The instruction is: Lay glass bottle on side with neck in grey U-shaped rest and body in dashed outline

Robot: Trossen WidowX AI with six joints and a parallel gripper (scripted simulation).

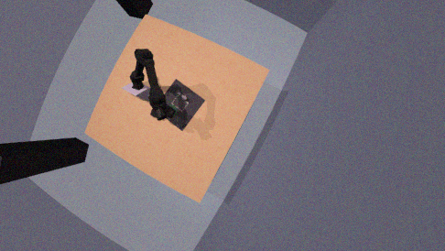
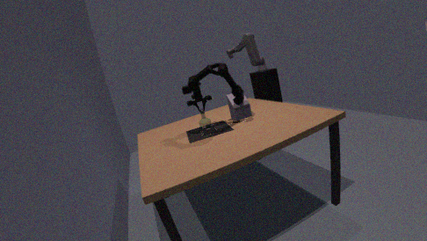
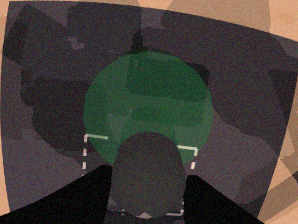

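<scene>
Right now the green glass bottle is 50 mm below my gripper tip. Round my gripper tip: dark mat: 20 mm ahead, 60 mm to the left, 140 mm below.
</scene>
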